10 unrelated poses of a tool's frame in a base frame.
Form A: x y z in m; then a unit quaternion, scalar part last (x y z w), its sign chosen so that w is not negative.
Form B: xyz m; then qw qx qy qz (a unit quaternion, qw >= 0). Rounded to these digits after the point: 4 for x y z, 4 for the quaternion.
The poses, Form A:
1: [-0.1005 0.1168 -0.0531 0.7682 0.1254 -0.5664 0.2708]
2: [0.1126 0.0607 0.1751 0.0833 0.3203 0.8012 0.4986]
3: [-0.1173 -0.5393 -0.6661 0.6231 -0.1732 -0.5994 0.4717]
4: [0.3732 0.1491 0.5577 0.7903 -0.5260 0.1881 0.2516]
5: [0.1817 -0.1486 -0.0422 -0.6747 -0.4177 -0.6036 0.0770]
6: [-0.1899 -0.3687 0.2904 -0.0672 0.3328 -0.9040 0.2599]
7: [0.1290 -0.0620 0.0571 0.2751 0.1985 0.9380 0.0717]
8: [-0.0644 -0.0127 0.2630 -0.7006 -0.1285 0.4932 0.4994]
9: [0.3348 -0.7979 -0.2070 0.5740 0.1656 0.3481 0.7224]
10: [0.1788 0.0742 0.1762 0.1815 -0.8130 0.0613 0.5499]
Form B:
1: [-0.1005 0.1168 -0.0531 0.2708 0.7682 0.1254 -0.5664]
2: [0.1126 0.0607 0.1751 0.4986 0.0833 0.3203 0.8012]
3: [-0.1173 -0.5393 -0.6661 0.4717 0.6231 -0.1732 -0.5994]
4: [0.3732 0.1491 0.5577 0.2516 0.7903 -0.5260 0.1881]
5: [0.1817 -0.1486 -0.0422 0.0770 -0.6747 -0.4177 -0.6036]
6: [-0.1899 -0.3687 0.2904 0.2599 -0.0672 0.3328 -0.9040]
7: [0.1290 -0.0620 0.0571 0.0717 0.2751 0.1985 0.9380]
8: [-0.0644 -0.0127 0.2630 0.4994 -0.7006 -0.1285 0.4932]
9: [0.3348 -0.7979 -0.2070 0.7224 0.5740 0.1656 0.3481]
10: [0.1788 0.0742 0.1762 0.5499 0.1815 -0.8130 0.0613]
